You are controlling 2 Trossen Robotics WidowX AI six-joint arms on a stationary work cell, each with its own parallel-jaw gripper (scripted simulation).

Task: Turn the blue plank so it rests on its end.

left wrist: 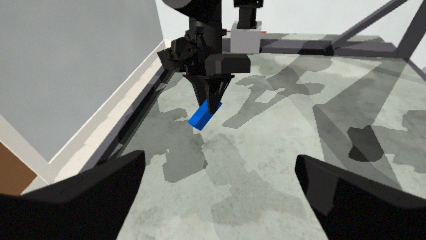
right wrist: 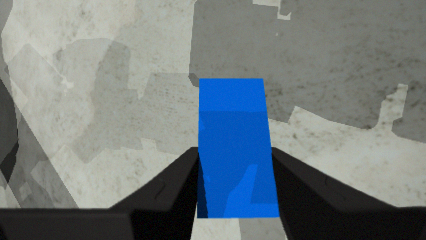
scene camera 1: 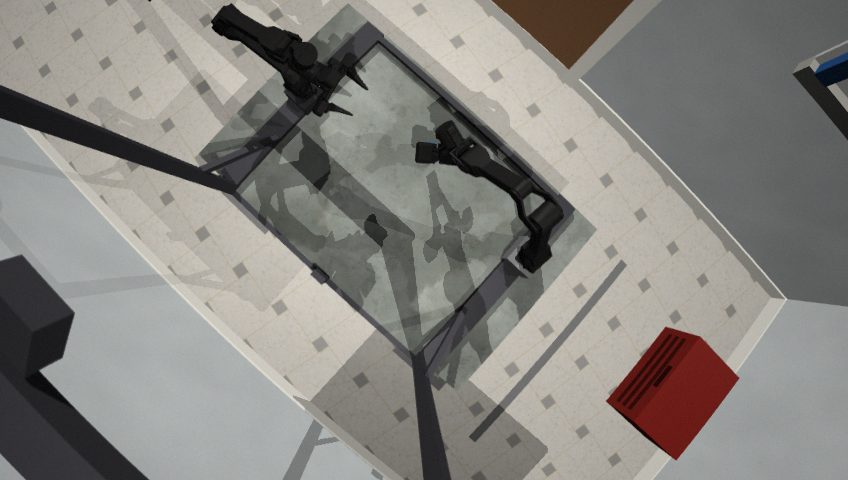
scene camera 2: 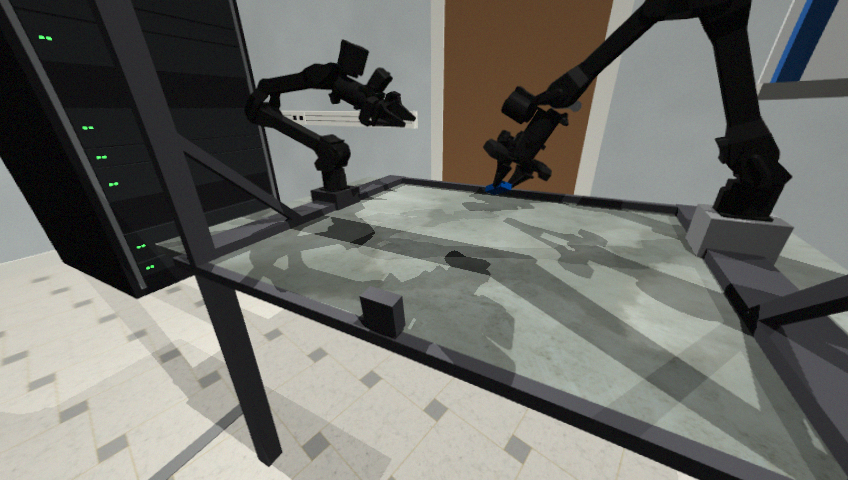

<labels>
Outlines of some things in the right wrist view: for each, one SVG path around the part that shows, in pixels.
The right gripper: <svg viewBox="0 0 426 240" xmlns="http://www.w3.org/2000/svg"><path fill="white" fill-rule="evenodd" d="M271 147L279 216L288 240L426 240L426 206L396 207L329 175L327 176L327 174L276 147ZM198 147L190 147L153 179L110 208L0 208L0 240L191 240L197 206Z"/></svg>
A blue plank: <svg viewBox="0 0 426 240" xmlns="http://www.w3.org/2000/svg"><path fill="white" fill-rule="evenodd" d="M199 79L197 218L279 217L263 79Z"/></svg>
</labels>
